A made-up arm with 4 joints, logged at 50 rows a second.
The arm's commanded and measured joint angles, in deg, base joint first. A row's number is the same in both.
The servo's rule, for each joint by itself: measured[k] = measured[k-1] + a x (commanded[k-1-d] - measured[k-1]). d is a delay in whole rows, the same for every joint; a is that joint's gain. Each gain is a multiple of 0.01, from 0.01 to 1. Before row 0 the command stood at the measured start. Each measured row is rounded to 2 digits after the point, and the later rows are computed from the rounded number. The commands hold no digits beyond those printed.
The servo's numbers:
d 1
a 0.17 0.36 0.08 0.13
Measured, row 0:
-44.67, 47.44, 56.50, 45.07
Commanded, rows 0 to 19:
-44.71, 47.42, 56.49, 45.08
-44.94, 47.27, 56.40, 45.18
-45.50, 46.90, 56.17, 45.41
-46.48, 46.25, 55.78, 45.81
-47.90, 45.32, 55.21, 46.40
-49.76, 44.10, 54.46, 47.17
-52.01, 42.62, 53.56, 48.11
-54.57, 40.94, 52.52, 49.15
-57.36, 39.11, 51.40, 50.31
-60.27, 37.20, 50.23, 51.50
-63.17, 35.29, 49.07, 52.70
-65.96, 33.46, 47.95, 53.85
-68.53, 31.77, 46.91, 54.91
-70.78, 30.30, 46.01, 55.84
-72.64, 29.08, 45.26, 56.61
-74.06, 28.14, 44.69, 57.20
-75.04, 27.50, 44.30, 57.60
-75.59, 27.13, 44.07, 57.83
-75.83, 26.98, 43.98, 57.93
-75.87, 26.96, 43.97, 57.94
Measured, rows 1 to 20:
-44.67, 47.44, 56.50, 45.07
-44.68, 47.43, 56.50, 45.07
-44.72, 47.37, 56.49, 45.08
-44.85, 47.20, 56.46, 45.12
-45.13, 46.86, 56.41, 45.21
-45.60, 46.31, 56.31, 45.36
-46.31, 45.51, 56.16, 45.60
-47.28, 44.47, 55.95, 45.93
-48.52, 43.20, 55.68, 46.35
-50.02, 41.73, 55.34, 46.86
-51.76, 40.10, 54.93, 47.46
-53.70, 38.37, 54.46, 48.14
-55.78, 36.60, 53.94, 48.88
-57.95, 34.86, 53.38, 49.66
-60.13, 33.22, 52.79, 50.46
-62.26, 31.73, 52.19, 51.26
-64.27, 30.44, 51.59, 52.03
-66.10, 29.38, 51.01, 52.75
-67.71, 28.57, 50.45, 53.41
-69.09, 28.00, 49.93, 54.00

